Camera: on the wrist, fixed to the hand. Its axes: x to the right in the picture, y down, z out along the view.
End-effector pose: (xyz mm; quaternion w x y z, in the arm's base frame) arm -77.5 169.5 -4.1 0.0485 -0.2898 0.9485 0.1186
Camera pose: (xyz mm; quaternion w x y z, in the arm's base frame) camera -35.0 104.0 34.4 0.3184 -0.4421 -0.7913 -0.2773
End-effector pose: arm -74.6 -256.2 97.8 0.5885 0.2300 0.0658 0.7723
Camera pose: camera -35.7 -232.4 23.7 0.1224 0.1083 0.1820 -0.9696
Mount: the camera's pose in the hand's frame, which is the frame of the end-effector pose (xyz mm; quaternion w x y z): -6.1 -68.9 -52.8 0.6399 -0.2400 0.2076 0.6999
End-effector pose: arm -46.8 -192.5 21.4 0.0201 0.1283 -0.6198 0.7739
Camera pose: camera -37.0 -124.9 75.3 0.3693 0.5172 0.6680 -0.3872
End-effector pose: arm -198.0 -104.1 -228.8 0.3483 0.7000 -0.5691 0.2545
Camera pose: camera -130.1 -51.7 -213.9 0.3309 -0.0868 -0.8429 0.4154
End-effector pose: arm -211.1 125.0 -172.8 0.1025 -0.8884 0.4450 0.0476
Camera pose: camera -160.0 158.1 -110.6 0.2733 0.2915 -0.9164 -0.0246
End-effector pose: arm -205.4 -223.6 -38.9 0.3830 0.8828 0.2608 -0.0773
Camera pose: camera -249.7 -148.9 -44.0 0.4569 0.6715 -0.3529 0.4644
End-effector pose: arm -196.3 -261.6 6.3 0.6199 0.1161 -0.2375 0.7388
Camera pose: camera -121.7 -232.5 -27.7 0.0432 0.3941 0.2819 -0.8737
